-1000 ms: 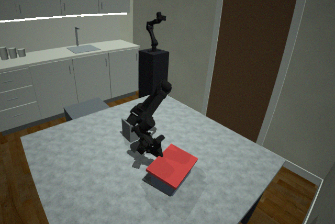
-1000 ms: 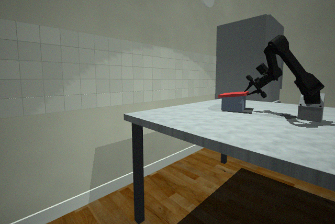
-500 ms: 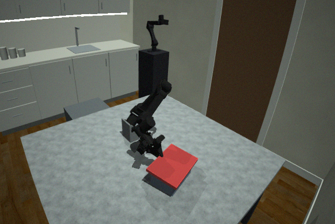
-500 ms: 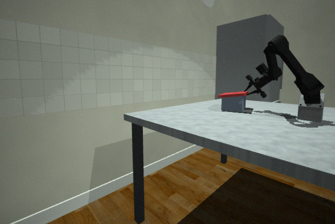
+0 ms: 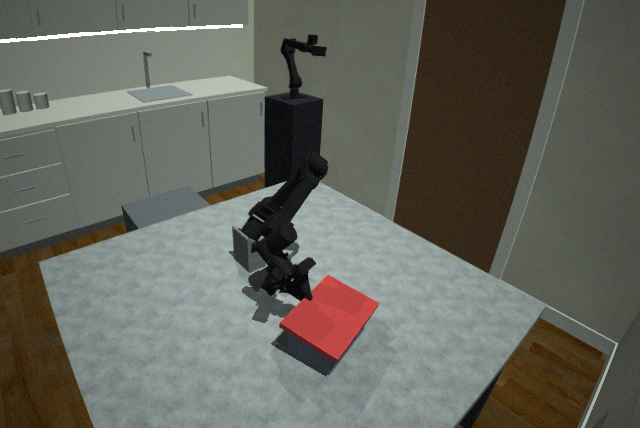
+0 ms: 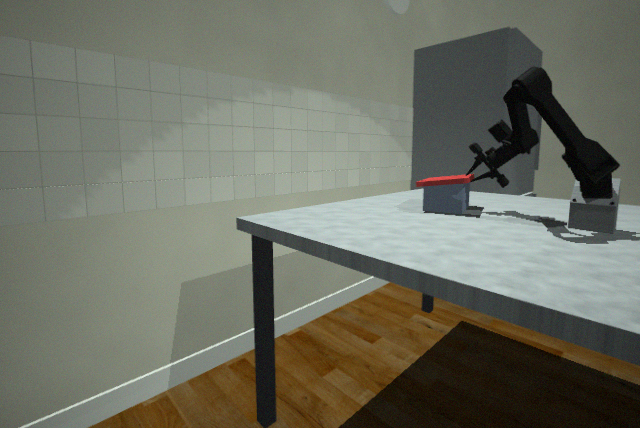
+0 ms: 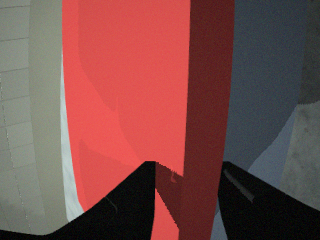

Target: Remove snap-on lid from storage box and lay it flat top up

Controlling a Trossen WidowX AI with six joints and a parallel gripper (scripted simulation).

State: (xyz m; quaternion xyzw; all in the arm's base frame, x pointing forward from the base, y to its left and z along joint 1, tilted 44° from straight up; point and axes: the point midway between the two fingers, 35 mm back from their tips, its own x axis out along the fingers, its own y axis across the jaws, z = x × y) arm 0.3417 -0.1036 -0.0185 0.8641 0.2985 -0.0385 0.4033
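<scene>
The red lid lies 10 cm ahead of my hand, 3 cm below it and 2 cm to the left of it. The rest, counted from my hand: storage box 10 cm ahead, 9 cm below, 2 cm to the left.
</scene>
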